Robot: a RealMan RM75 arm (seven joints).
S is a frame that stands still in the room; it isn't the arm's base.
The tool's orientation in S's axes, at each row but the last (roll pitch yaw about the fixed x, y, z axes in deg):
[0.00, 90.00, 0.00]
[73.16, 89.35, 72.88]
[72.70, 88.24, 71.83]
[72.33, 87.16, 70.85]
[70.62, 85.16, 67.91]
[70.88, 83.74, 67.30]
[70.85, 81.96, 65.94]
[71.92, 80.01, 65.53]
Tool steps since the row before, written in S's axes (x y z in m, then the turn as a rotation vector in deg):
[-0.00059, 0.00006, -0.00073, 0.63, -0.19, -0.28]
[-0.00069, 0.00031, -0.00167, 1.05, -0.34, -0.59]
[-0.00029, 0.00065, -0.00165, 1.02, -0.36, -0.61]
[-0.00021, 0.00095, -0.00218, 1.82, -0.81, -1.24]
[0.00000, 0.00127, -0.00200, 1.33, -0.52, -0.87]
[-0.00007, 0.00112, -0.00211, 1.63, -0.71, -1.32]
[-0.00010, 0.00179, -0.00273, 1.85, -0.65, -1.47]
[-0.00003, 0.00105, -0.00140, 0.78, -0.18, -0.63]
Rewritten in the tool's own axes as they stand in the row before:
[0.00073, 0.00006, -0.00059, 0.28, -0.19, 0.63]
[0.00167, 0.00029, -0.00070, 0.59, -0.34, 1.05]
[0.00167, 0.00060, -0.00031, 0.61, -0.36, 1.02]
[0.00222, 0.00084, -0.00027, 1.23, -0.82, 1.82]
[0.00209, 0.00111, -0.00012, 0.87, -0.53, 1.33]
[0.00221, 0.00089, -0.00022, 1.31, -0.74, 1.62]
[0.00293, 0.00140, -0.00038, 1.48, -0.68, 1.83]
[0.00154, 0.00080, -0.00023, 0.65, -0.20, 0.76]

